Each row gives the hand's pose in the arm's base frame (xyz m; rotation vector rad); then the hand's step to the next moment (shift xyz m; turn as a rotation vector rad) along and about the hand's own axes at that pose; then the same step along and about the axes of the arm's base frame.
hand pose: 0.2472 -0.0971 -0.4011 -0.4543 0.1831 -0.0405
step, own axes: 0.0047 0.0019 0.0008 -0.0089 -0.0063 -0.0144
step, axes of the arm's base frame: 0.0048 0.0017 -0.0009 -0.0114 -0.0112 -0.0085
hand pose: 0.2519 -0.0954 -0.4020 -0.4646 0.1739 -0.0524
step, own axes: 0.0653 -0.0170 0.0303 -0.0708 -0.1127 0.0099
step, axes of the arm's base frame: 0.0695 -0.0077 0.0242 -0.0691 -0.0899 0.0704
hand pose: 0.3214 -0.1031 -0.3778 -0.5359 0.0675 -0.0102
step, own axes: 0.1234 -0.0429 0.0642 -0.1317 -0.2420 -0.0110
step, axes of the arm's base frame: 0.1278 -0.0075 0.0694 -0.1302 -0.2101 0.1222
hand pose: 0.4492 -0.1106 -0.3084 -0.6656 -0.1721 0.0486
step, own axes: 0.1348 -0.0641 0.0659 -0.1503 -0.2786 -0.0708
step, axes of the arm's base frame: 0.1206 0.0033 0.1099 -0.1385 -0.2772 0.0960
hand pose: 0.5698 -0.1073 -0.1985 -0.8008 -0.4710 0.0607
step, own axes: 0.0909 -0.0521 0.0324 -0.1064 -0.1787 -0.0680
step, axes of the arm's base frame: 0.0611 0.0061 0.0909 -0.0881 -0.1954 0.0442
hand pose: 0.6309 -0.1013 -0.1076 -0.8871 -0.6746 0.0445
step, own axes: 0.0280 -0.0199 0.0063 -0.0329 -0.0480 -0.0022
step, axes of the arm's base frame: 0.0141 0.0001 0.0320 -0.0361 -0.0425 0.0167
